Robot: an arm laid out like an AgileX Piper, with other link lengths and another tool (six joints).
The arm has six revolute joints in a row. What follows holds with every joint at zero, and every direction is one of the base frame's. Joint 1 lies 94.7 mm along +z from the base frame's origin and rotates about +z. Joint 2 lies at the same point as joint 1 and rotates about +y. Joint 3 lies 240 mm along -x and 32.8 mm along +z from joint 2 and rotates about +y. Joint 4 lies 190.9 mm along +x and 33.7 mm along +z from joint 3 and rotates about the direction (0.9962, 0, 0.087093). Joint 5 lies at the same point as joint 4 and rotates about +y. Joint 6 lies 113.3 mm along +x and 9.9 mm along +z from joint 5 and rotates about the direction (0.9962, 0, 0.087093). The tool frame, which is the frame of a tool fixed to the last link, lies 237.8 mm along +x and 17 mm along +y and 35.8 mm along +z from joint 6; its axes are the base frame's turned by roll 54.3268, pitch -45.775 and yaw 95.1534 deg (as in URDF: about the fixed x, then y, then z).
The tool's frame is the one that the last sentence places.
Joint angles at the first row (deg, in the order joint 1, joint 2, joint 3, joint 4, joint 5, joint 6):
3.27, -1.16, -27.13, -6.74, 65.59, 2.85
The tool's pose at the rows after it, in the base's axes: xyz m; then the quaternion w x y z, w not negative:
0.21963 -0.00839 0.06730 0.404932 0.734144 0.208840 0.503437
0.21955 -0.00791 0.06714 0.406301 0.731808 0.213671 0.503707
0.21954 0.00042 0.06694 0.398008 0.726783 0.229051 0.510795
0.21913 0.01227 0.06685 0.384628 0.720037 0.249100 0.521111
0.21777 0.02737 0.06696 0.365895 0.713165 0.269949 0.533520
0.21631 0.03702 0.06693 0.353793 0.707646 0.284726 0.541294
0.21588 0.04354 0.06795 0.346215 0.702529 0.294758 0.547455
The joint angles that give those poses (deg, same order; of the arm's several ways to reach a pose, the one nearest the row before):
3.27, -1.15, -27.13, -6.74, 65.59, 2.85
3.35, -1.16, -27.13, -6.73, 65.59, 2.26
5.19, -1.16, -27.13, -6.52, 65.59, 1.75
8.11, -1.16, -27.13, -6.41, 65.59, 1.53
11.46, -1.16, -27.13, -5.99, 65.55, 1.53
13.84, -1.16, -27.13, -5.88, 65.55, 1.53
15.49, -1.04, -27.13, -5.87, 65.27, 1.48

